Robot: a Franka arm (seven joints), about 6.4 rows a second.
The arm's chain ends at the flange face. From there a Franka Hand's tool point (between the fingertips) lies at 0.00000 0.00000 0.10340 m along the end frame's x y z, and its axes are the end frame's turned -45 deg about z.
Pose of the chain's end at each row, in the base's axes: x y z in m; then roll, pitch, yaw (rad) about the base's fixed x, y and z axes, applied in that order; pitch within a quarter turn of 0, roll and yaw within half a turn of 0:
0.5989 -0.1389 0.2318 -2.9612 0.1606 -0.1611
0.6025 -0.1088 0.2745 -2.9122 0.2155 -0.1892
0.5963 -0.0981 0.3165 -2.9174 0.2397 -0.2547
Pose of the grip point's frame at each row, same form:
0.5858 -0.1180 0.1314 -2.9010 -0.0122 0.6083
0.5858 -0.0817 0.1761 -2.8282 -0.0059 0.5704
0.5789 -0.0698 0.2186 -2.8152 0.0152 0.5061

